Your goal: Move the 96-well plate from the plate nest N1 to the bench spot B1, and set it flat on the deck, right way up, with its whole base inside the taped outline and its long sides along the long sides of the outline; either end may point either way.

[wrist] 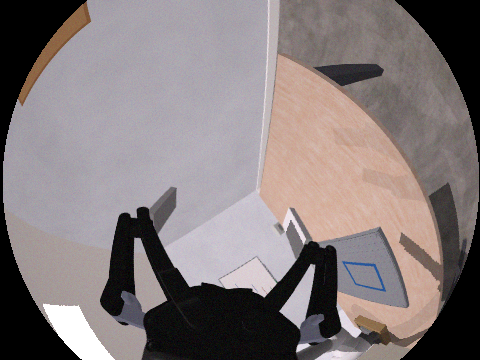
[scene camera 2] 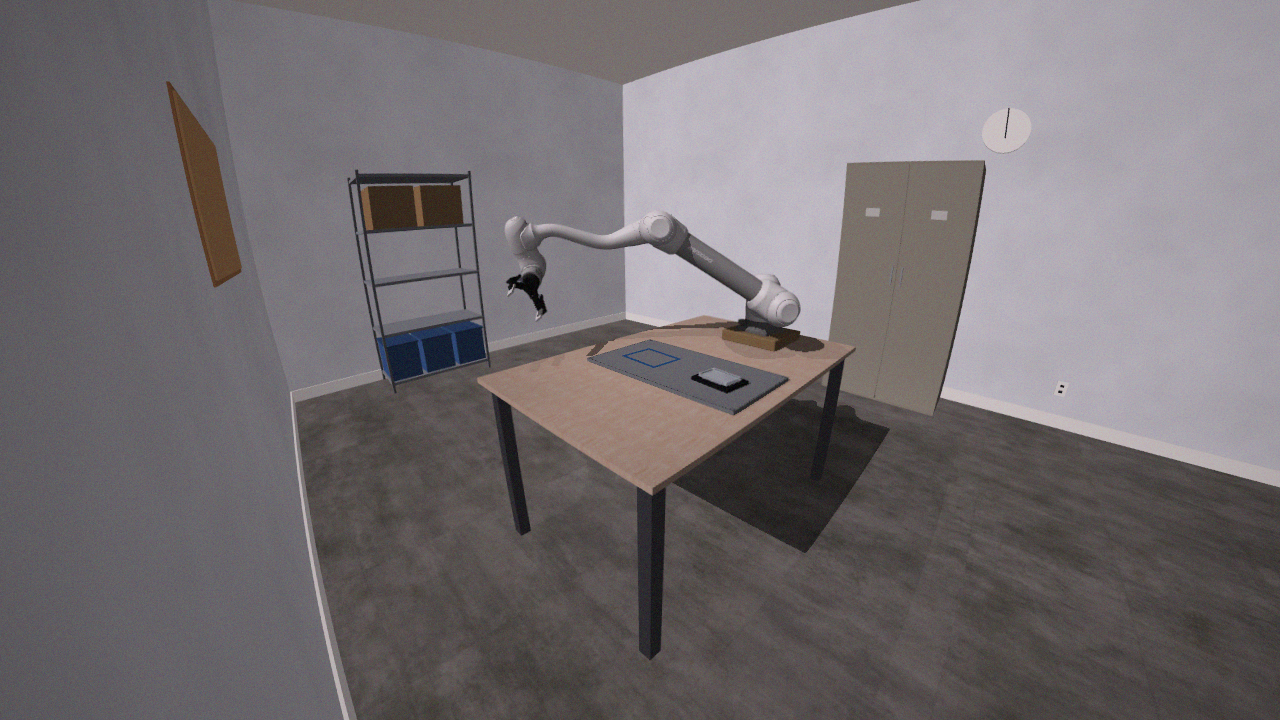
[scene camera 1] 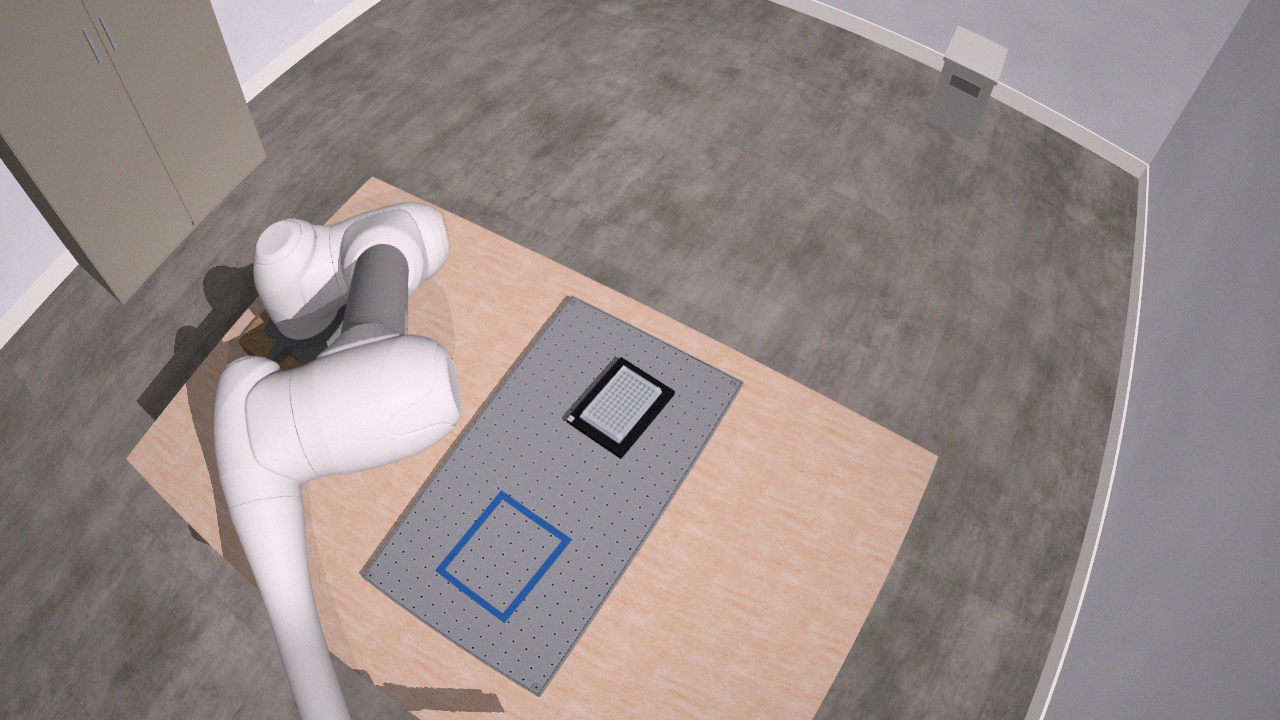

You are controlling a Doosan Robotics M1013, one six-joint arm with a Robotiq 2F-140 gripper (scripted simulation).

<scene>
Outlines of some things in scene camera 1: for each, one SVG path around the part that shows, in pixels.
A white 96-well plate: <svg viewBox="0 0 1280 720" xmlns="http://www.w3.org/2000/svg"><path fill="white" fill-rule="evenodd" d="M624 365L580 415L581 419L618 444L662 393L659 387Z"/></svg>
</scene>
